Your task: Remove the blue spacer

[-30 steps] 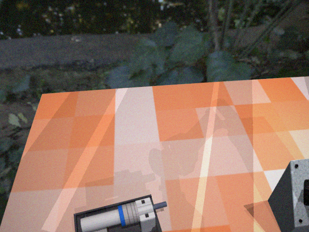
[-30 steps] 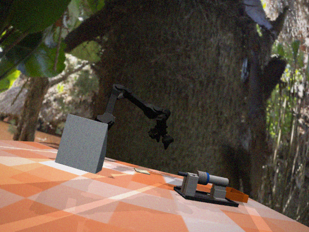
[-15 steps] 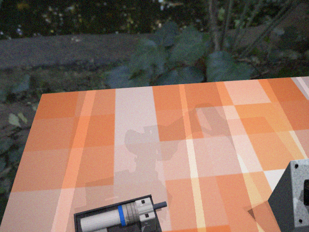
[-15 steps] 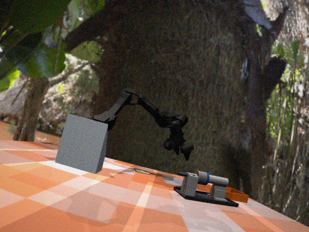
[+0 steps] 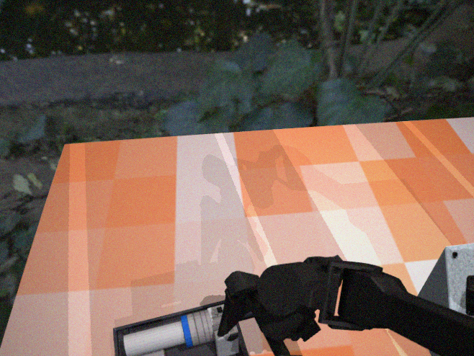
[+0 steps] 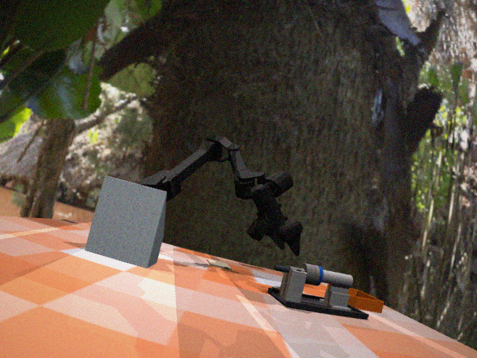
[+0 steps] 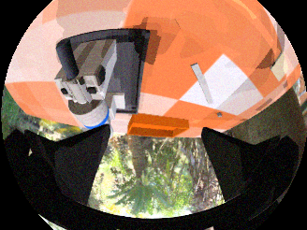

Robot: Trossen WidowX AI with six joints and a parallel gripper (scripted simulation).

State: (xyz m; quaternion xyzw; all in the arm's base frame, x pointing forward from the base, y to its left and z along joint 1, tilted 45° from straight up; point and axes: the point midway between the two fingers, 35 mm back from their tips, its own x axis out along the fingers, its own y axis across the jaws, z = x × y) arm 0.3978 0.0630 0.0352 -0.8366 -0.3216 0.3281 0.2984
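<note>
My gripper tip is 30 mm short of the thin dark shaft, 80 mm to the left of it and 40 mm above it. From my gripper tip the other things lie so: blue spacer 70 mm ahead, 70 mm to the right, 40 mm below; small flat plate 210 mm behind, 300 mm to the left, 120 mm below; orange tray 260 mm ahead, 120 mm to the left, 110 mm below.
</note>
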